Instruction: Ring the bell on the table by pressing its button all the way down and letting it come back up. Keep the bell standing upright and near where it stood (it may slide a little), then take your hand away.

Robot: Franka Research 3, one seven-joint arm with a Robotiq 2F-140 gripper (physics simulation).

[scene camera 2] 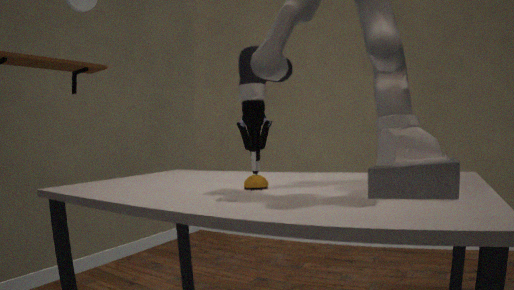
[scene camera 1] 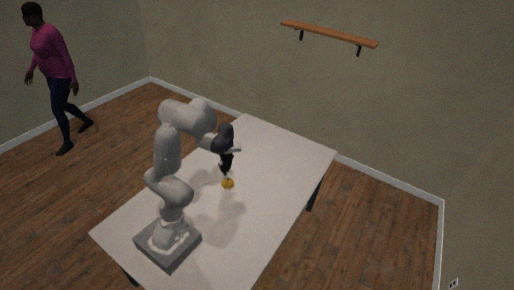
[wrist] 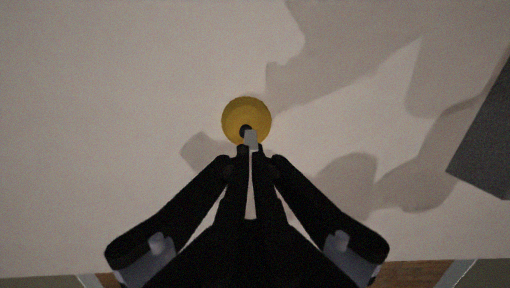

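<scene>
The bell is a yellow-orange dome with a dark base, standing upright on the white table. Its small black button sits low, close against the dome's top, with no clear length of stem showing in scene camera 2. My gripper is shut, empty and points straight down. Its pale fingertips touch the button from above and hide part of it in the wrist view.
The arm's grey base block stands on the same table. A wooden wall shelf hangs beyond the table. A person in a pink top is on the floor at the left in scene camera 1.
</scene>
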